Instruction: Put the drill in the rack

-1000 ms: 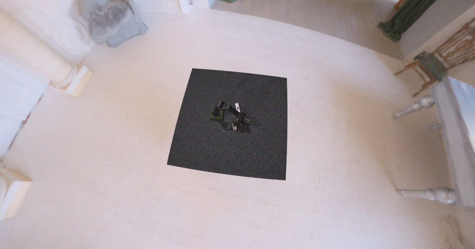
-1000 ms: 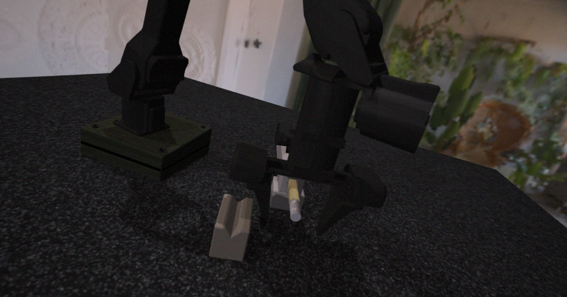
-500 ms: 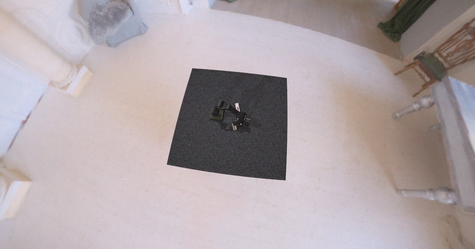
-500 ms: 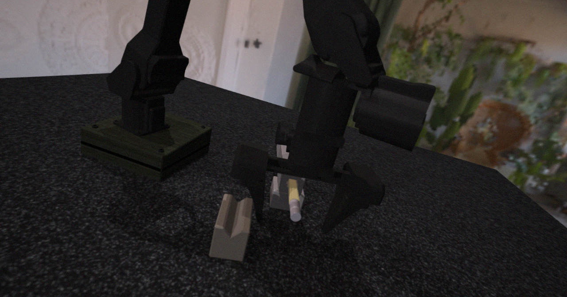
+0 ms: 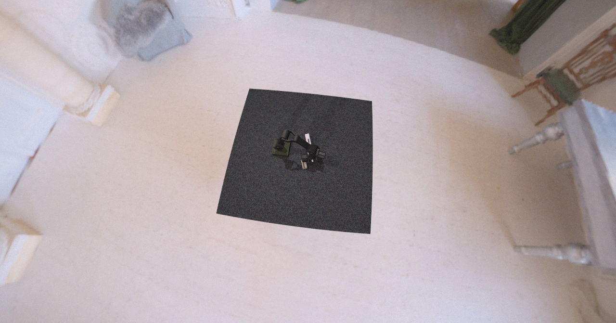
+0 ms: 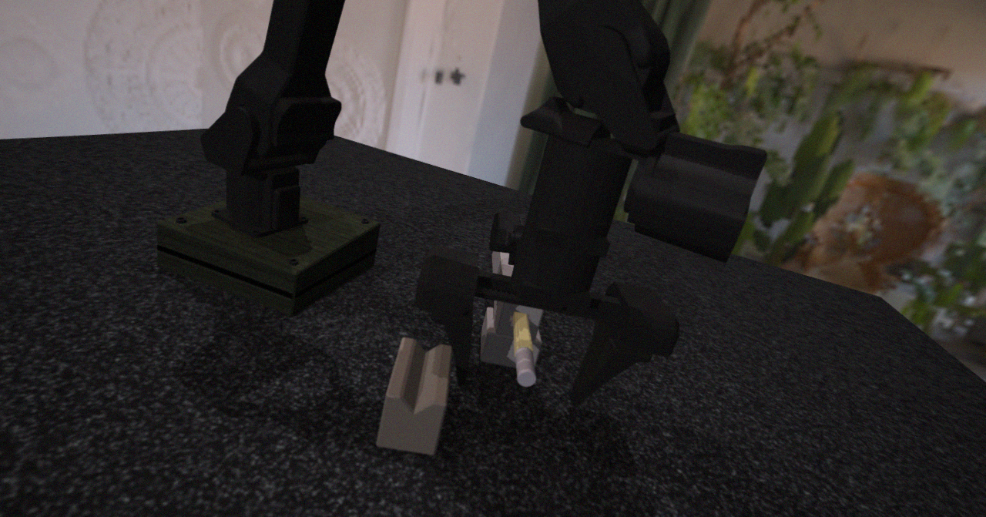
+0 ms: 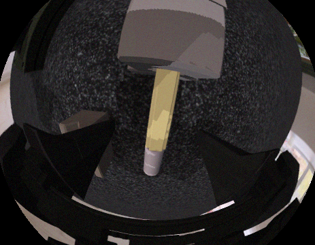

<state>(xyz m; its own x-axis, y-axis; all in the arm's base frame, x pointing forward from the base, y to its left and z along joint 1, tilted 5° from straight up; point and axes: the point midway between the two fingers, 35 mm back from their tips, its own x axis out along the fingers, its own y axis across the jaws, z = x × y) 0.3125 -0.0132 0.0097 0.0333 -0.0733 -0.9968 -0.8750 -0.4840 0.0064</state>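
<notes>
The drill lies 30 mm to the left of my gripper tip, 30 mm above it and 20 mm behind it. Also, from my gripper tip: dark key (140 mm to the left, 80 mm behind, 40 mm above); grey holder block (120 mm to the left, 70 mm behind, 30 mm above); grey v-groove rack (60 mm to the right, 50 mm behind, 10 mm above).
</notes>
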